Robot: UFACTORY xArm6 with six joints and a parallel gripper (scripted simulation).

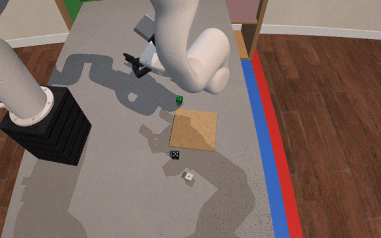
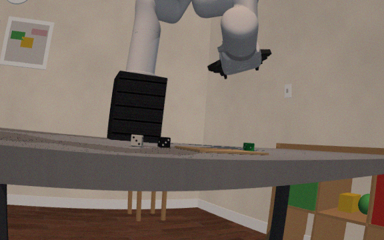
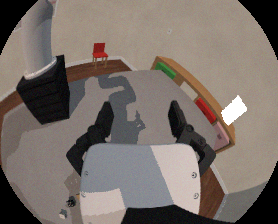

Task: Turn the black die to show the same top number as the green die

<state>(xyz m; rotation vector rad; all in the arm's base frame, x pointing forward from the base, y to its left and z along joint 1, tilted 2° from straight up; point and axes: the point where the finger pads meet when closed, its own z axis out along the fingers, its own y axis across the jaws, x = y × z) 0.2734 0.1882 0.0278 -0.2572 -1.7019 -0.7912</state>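
Right now the white die is 32 cm to the right of my hand, 21 cm below it and 14 cm ahead of it. The rest, counted from my hand: tan mat 22 cm below, 16 cm to the right, 16 cm ahead; green die 21 cm below, 11 cm ahead, 5 cm to the right; black die 25 cm to the right, 21 cm below, 10 cm ahead.
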